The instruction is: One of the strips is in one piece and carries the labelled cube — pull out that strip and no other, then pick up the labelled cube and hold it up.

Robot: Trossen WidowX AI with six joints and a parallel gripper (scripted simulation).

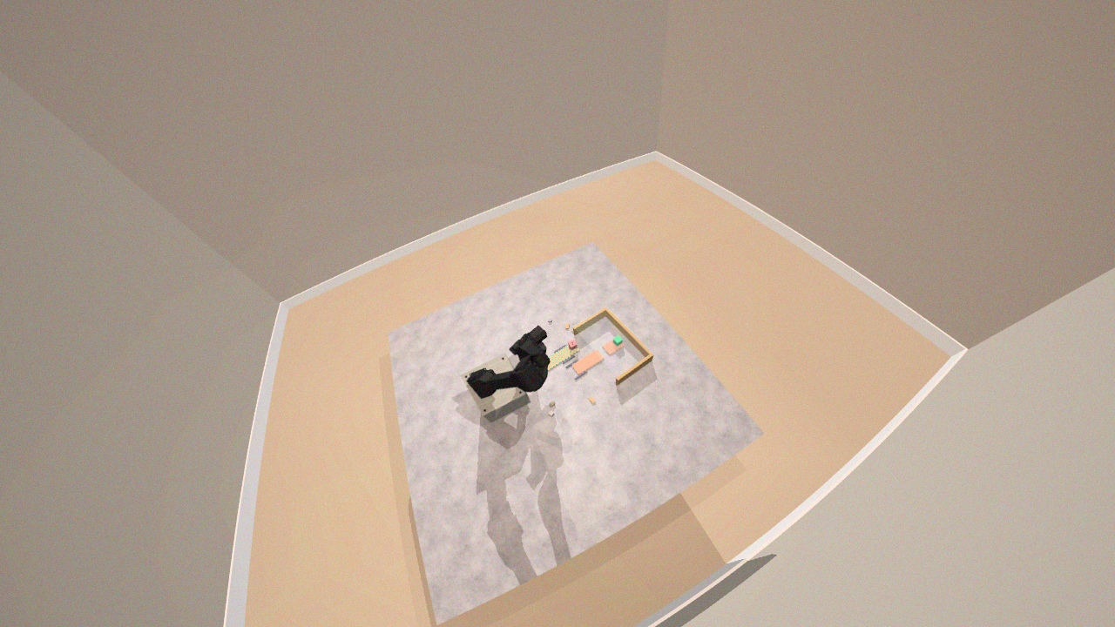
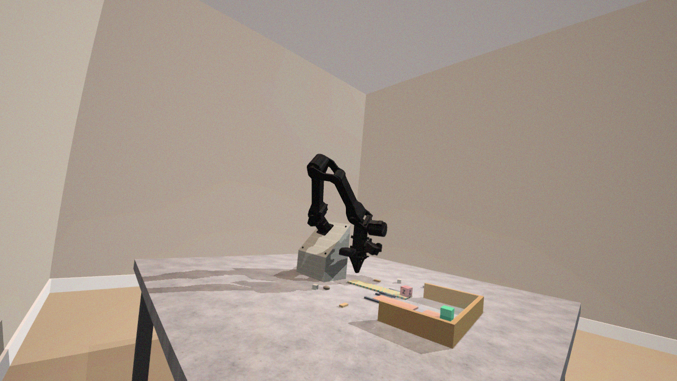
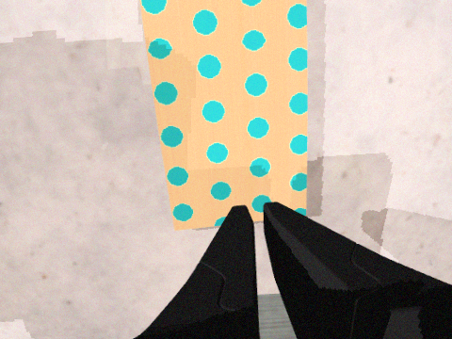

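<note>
My gripper tip is 10 cm short of the long yellow patterned strip, 4 cm above it and 2 cm to the right of it. The rest, counted from my gripper tip: pebble: 17 cm to the right, 4 cm below, 2 cm ahead; tan chip: 22 cm to the right, 17 cm ahead, 4 cm below.
</note>
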